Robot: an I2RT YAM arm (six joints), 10 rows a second.
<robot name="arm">
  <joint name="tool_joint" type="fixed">
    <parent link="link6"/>
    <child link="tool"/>
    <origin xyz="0 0 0" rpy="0 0 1.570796"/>
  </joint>
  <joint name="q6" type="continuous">
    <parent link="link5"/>
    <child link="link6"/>
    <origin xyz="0.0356 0 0.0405" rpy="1.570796 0 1.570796"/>
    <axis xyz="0 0 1"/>
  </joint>
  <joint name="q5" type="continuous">
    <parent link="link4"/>
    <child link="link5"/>
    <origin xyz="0.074 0.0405 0.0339" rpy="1.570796 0 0"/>
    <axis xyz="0 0 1"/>
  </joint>
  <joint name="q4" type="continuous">
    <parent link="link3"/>
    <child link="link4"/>
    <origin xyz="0.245 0.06 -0.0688" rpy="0 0 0"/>
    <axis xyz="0 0 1"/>
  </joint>
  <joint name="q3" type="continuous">
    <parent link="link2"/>
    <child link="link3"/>
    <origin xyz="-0.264 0 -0.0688" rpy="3.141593 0 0"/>
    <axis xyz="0 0 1"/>
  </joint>
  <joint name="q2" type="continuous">
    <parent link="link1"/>
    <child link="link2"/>
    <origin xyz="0.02 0.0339 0.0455" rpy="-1.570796 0 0"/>
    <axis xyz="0 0 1"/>
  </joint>
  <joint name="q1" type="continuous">
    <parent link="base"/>
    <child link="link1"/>
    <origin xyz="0 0 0.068" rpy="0 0 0"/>
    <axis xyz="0 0 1"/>
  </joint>
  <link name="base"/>
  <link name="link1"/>
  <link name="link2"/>
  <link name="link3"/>
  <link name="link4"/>
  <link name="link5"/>
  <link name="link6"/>
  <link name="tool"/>
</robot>
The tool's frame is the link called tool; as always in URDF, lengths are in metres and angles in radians. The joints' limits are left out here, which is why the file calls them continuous.
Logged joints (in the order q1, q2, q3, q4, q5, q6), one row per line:
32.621 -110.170 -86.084 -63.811 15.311 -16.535
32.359 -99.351 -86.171 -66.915 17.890 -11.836
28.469 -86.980 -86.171 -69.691 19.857 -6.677
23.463 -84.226 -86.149 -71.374 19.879 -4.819
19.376 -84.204 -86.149 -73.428 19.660 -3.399
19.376 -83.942 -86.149 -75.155 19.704 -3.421
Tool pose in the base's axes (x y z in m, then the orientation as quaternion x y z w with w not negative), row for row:
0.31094 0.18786 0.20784 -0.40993 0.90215 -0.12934 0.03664
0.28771 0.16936 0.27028 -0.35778 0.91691 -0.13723 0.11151
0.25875 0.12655 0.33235 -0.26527 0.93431 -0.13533 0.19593
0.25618 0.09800 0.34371 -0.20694 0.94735 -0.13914 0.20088
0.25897 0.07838 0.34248 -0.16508 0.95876 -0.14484 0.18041
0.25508 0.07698 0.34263 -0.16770 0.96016 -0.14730 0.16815
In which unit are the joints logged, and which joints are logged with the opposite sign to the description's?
The joints are logged in degrees. Opposite sign: q2, q3.
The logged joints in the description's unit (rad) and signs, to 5 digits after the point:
0.56934 1.92283 1.50245 -1.11371 0.26723 -0.28859
0.56477 1.73400 1.50397 -1.16789 0.31224 -0.20658
0.49688 1.51809 1.50397 -1.21634 0.34657 -0.11654
0.40951 1.47002 1.50358 -1.24571 0.34695 -0.08411
0.33817 1.46964 1.50358 -1.28156 0.34313 -0.05932
0.33817 1.46506 1.50358 -1.31170 0.34390 -0.05971

